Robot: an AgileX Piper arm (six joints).
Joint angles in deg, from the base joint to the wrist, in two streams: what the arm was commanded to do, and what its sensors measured. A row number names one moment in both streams.
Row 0, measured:
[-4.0 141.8 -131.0 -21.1 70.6 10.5]
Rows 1 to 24, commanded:
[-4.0 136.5 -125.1 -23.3 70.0 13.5]
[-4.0 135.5 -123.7 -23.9 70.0 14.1]
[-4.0 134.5 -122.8 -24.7 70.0 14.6]
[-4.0 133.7 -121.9 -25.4 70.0 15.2]
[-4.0 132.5 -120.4 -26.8 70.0 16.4]
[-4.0 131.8 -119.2 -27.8 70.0 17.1]
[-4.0 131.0 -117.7 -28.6 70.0 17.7]
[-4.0 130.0 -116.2 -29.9 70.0 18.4]
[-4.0 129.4 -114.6 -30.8 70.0 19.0]
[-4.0 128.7 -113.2 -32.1 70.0 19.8]
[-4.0 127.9 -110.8 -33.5 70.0 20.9]
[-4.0 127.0 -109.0 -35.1 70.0 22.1]
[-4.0 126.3 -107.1 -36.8 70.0 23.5]
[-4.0 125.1 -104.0 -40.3 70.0 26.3]
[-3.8 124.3 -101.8 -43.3 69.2 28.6]
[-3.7 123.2 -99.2 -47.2 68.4 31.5]
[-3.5 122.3 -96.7 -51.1 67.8 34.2]
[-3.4 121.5 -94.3 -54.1 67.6 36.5]
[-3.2 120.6 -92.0 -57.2 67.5 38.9]
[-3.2 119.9 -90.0 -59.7 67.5 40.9]
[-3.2 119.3 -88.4 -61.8 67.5 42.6]
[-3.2 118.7 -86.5 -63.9 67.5 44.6]
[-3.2 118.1 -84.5 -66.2 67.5 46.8]
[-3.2 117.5 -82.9 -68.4 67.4 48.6]
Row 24, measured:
[-3.6 120.9 -88.6 -56.5 67.9 40.6]
